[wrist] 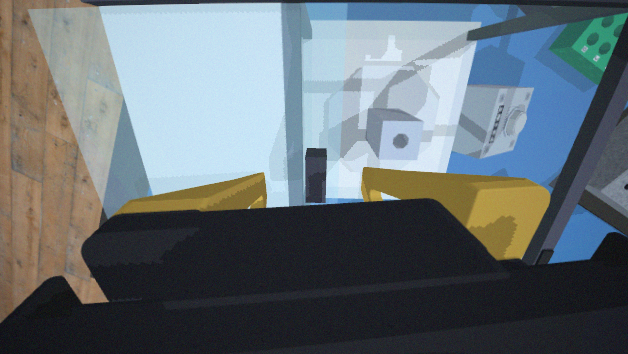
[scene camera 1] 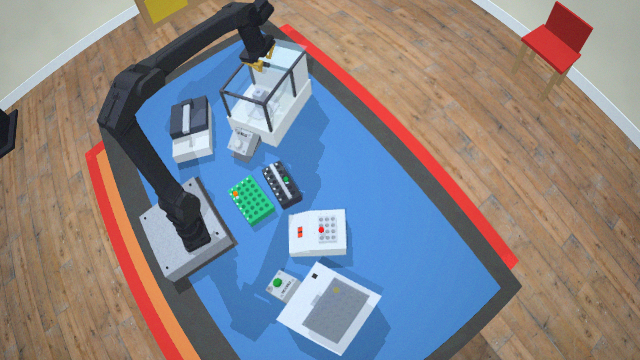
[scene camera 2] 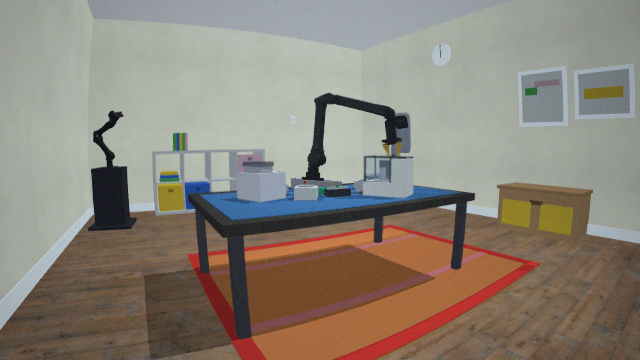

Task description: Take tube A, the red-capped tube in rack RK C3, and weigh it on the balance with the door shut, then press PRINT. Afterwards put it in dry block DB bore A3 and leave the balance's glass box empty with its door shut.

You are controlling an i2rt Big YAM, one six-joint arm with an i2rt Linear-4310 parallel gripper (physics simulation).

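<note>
My gripper [scene camera 1: 265,58] [scene camera 2: 392,152] [wrist: 314,181] is open and empty above the balance [scene camera 1: 292,119] [scene camera 2: 397,187]. Its fingertips stand on either side of the dark door handle [wrist: 316,175] in the wrist view. Contact cannot be told. The glass top door [scene camera 1: 288,56] [wrist: 200,90] stands partly slid back, past the box's rear. The tube holder [scene camera 1: 259,93] [wrist: 401,125] on the pan shows an empty bore. The PRINT box [scene camera 1: 244,143] [wrist: 500,120] stands in front. A red cap [scene camera 1: 321,230] shows in the left column of the white dry block [scene camera 1: 304,247] [scene camera 2: 305,194]; bore labels are unreadable.
A green rack [scene camera 1: 254,220] with an orange cap [scene camera 1: 235,194] and a dark rack [scene camera 1: 293,202] with a green cap [scene camera 1: 286,179] stand mid-table. A grey-and-white device [scene camera 1: 192,147] stands beside the balance. A large white machine [scene camera 1: 295,312] stands at the opposite end.
</note>
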